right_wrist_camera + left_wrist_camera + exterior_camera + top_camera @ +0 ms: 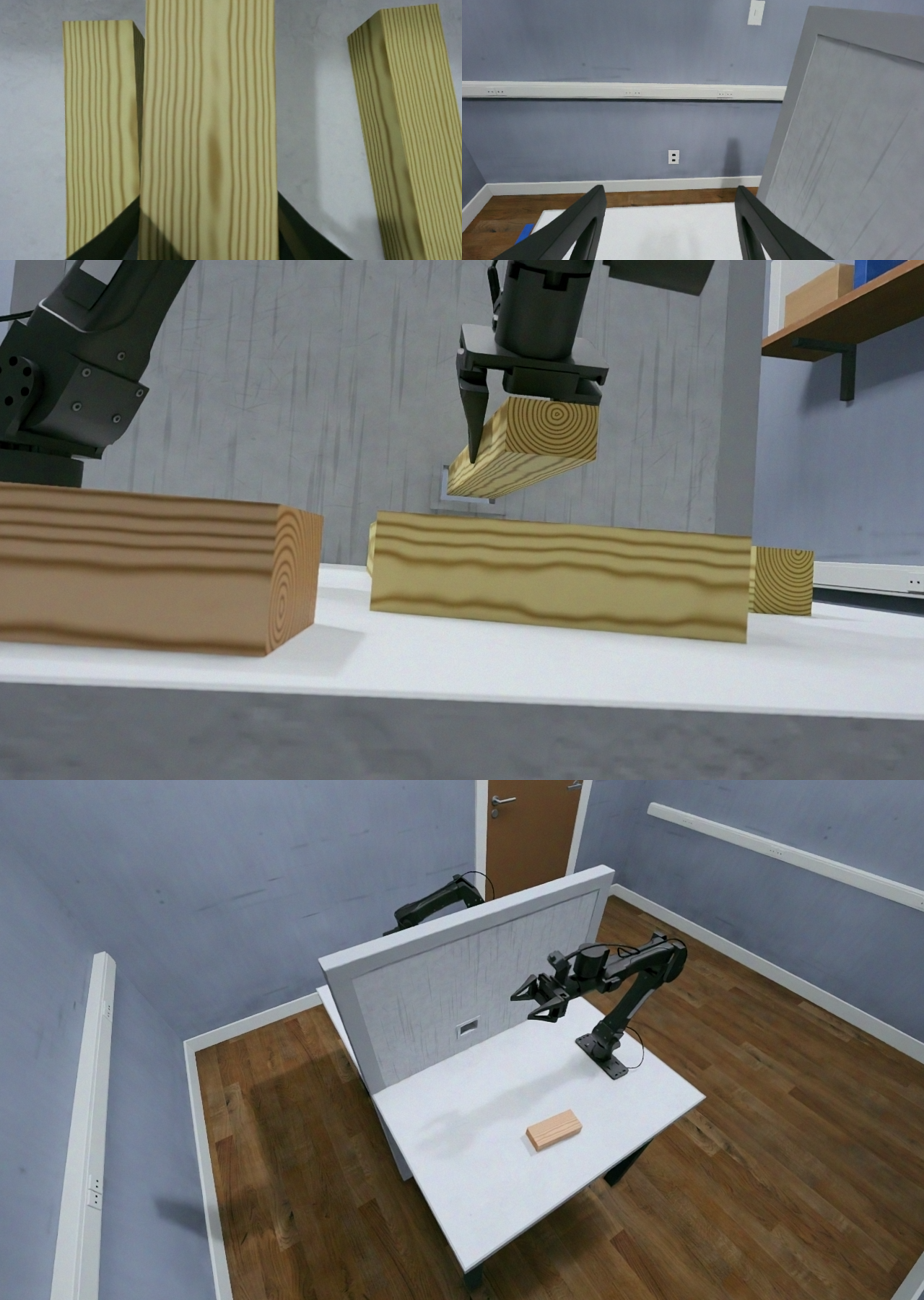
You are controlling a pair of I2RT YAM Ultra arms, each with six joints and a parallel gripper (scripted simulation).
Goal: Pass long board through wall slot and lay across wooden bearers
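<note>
My right gripper is now 4 cm to the right of the long pale board. The rest, counted from my right hand: brown offcut: 2 cm behind, 69 cm to the left, 9 cm below; pale wooden bearer: 18 cm ahead, 3 cm to the left, 9 cm below.
</note>
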